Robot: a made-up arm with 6 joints.
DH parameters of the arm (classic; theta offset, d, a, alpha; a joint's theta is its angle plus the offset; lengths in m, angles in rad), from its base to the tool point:
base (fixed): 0.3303 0 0.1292 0
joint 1: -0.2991 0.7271 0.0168 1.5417
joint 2: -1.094 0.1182 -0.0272 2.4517
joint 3: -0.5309 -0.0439 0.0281 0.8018
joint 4: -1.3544 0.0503 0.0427 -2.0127
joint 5: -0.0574 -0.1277 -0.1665 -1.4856
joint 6: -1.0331 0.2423 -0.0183 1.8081
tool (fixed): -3.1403 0.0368 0 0
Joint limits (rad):
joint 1: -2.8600..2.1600
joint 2: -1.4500..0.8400
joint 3: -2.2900..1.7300
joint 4: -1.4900..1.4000
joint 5: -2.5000..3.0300
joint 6: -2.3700..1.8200
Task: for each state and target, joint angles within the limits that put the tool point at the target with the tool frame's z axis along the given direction. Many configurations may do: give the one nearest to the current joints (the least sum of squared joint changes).
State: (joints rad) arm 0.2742 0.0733 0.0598 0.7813 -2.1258 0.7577
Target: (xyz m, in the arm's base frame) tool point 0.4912 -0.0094 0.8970 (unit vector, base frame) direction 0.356 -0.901 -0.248
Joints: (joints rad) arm -0.0595 0.4086 0.5038 0.4875 -2.4034 0.1851
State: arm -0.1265 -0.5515 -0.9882 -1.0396 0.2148 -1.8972
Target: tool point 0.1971 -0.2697 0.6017 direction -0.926 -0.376 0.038
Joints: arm 0.5488 -0.4166 -0.8874 -0.8299 -0.4485 -2.0998
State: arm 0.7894 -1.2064 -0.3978 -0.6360 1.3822 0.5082
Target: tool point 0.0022 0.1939 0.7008 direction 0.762 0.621 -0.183
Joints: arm 0.9830 -0.9583 -0.3148 -1.2396 1.6721 0.7870
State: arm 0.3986 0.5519 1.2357 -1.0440 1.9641 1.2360
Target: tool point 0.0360 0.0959 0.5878 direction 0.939 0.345 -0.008
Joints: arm 0.8753 0.4051 0.4684 -0.5214 1.5861 1.1517
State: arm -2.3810 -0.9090 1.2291 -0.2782 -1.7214 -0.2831
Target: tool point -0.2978 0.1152 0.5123 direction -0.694 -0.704 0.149
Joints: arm -2.1838 -0.6858 1.7175 0.6246 -1.5198 -1.0148
